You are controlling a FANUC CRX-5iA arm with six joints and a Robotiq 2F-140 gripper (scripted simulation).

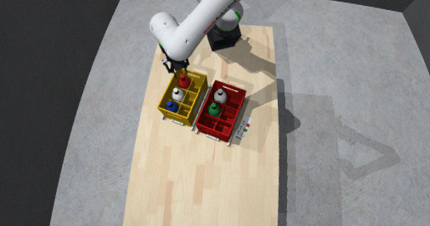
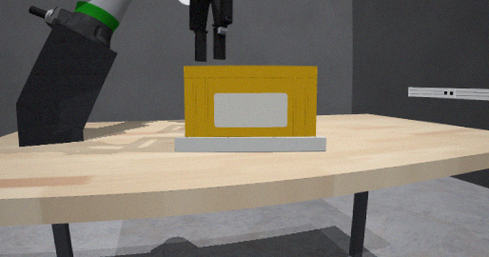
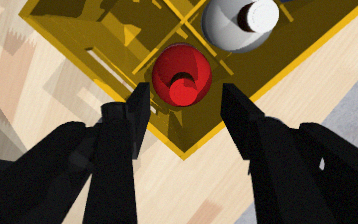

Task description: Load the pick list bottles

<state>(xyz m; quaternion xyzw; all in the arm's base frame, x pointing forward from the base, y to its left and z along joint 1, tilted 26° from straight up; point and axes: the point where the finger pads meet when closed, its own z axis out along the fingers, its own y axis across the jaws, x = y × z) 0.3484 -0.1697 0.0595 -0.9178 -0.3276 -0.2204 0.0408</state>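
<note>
Right now my hand is 13 cm above the red bottle. Also, from my hand: green bottle 11 cm ahead, 23 cm to the left, 13 cm below; yellow crate 9 cm ahead, 4 cm to the left, 14 cm below; blue bottle 18 cm ahead, 1 cm to the right, 13 cm below.
</note>
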